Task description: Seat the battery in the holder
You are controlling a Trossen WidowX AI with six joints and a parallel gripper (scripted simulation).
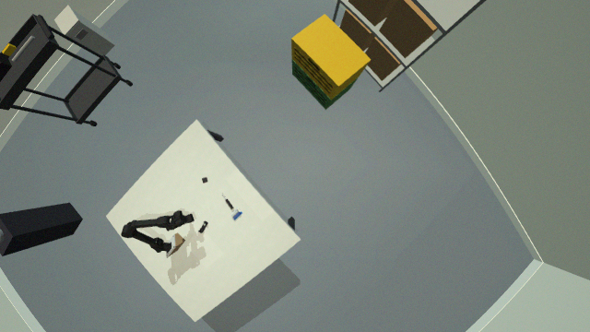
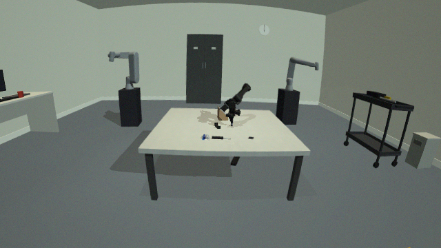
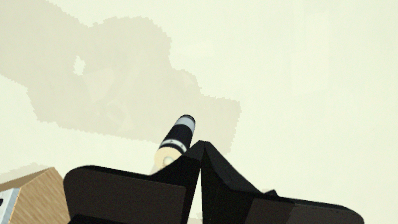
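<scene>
My gripper tip is 20 mm past the battery, 10 mm to the right of it and 10 mm above it. The rest, counted from my gripper tip: black piece 310 mm ahead, 110 mm to the left, 40 mm below.
</scene>
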